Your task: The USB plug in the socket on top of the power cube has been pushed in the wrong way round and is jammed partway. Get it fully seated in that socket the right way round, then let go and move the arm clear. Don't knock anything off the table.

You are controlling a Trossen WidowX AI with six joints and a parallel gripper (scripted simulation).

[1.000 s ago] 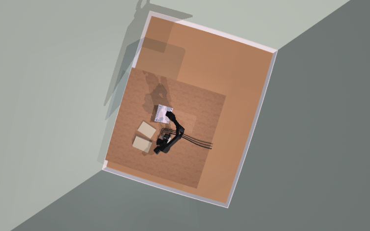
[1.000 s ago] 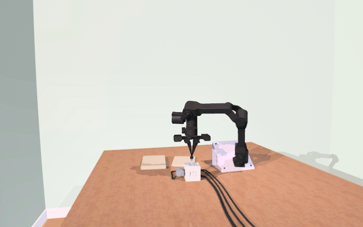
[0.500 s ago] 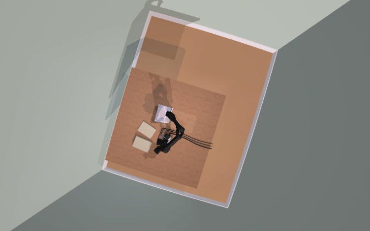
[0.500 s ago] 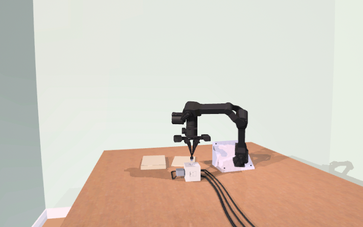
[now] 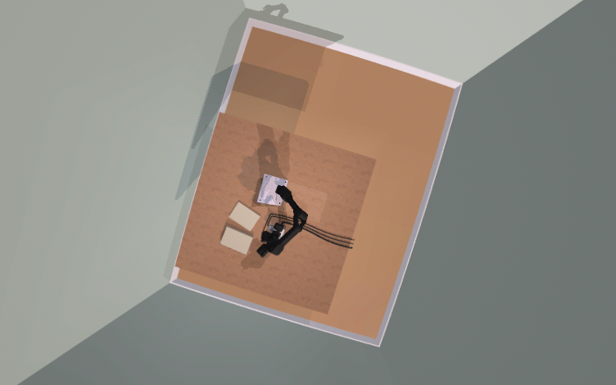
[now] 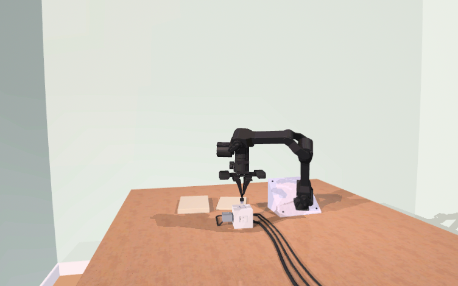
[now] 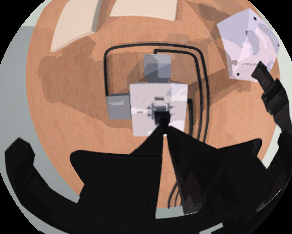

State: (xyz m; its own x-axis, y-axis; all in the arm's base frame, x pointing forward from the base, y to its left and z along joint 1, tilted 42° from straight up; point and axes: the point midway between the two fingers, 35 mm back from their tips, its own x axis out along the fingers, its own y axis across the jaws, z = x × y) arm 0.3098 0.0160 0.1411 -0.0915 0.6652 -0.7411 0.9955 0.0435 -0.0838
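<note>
Right now my gripper tip is 20 mm above the usb plug. From my gripper tip the other things lie so: usb socket 60 mm below.
</note>
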